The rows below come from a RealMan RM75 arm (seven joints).
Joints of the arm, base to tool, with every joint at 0 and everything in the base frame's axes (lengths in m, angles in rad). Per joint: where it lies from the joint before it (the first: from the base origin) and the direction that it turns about. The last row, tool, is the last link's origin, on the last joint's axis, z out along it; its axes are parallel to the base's.
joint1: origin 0 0 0.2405 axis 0 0 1
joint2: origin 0 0 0 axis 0 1 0
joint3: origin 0 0 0.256 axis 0 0 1
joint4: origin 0 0 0 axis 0 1 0
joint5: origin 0 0 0.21 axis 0 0 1
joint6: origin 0 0 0 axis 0 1 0
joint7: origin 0 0 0.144 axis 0 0 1
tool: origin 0 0 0
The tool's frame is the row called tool.
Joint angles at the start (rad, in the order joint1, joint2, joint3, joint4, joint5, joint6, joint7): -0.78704, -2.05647, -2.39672, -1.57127, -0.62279, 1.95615, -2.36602
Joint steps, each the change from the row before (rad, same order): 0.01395, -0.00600, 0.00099, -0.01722, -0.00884, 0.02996, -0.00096; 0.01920, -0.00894, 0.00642, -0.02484, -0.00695, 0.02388, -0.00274; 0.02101, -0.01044, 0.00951, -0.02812, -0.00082, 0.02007, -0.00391; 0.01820, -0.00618, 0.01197, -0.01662, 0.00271, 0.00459, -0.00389; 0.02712, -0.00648, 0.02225, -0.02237, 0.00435, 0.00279, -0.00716; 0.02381, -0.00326, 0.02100, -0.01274, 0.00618, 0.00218, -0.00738; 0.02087, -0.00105, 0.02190, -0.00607, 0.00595, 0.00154, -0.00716; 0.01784, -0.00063, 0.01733, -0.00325, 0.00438, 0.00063, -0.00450; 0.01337, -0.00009, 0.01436, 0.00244, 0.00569, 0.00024, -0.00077
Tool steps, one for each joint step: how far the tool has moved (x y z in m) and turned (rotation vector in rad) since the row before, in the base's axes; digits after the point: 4 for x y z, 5 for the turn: -0.0020, -0.0068, -0.0014, -0.02302, -0.00141, 0.00466; -0.0022, -0.0072, -0.0018, -0.01622, 0.00221, 0.00429; -0.0025, -0.0071, -0.0019, -0.01145, 0.00743, 0.00694; -0.0030, -0.0041, -0.0016, -0.00282, 0.00877, 0.00872; -0.0043, -0.0054, -0.0023, -0.00295, 0.01577, 0.01255; -0.0048, -0.0044, -0.0023, -0.00606, 0.01528, 0.01678; -0.0046, -0.0037, -0.0025, -0.00967, 0.01497, 0.01688; -0.0042, -0.0031, -0.0021, -0.00851, 0.01139, 0.01413; -0.0039, -0.0023, -0.0022, -0.01037, 0.01038, 0.01205
